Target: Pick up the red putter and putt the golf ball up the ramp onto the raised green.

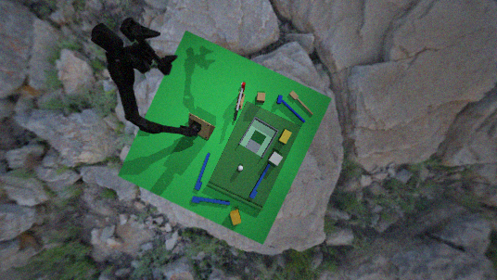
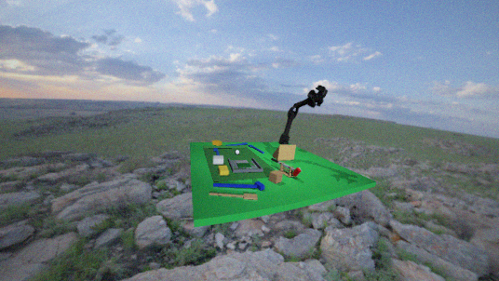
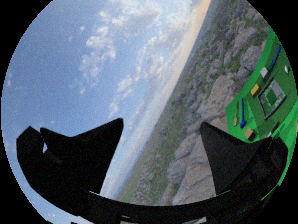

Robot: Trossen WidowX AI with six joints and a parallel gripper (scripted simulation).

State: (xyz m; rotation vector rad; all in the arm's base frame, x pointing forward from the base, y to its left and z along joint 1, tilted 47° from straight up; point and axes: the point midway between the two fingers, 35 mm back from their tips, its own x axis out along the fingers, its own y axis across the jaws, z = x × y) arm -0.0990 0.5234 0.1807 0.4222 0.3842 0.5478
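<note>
My gripper tip is now 20 cm short of the red putter, 8 cm to the right of it and 55 cm above it. The rest, counted from my gripper tip: wooden stand 20 cm ahead, 10 cm to the left, 58 cm below; then wooden block 33 cm ahead, 20 cm to the left, 58 cm below; then dark green course 53 cm ahead, 21 cm to the right, 61 cm below.
</note>
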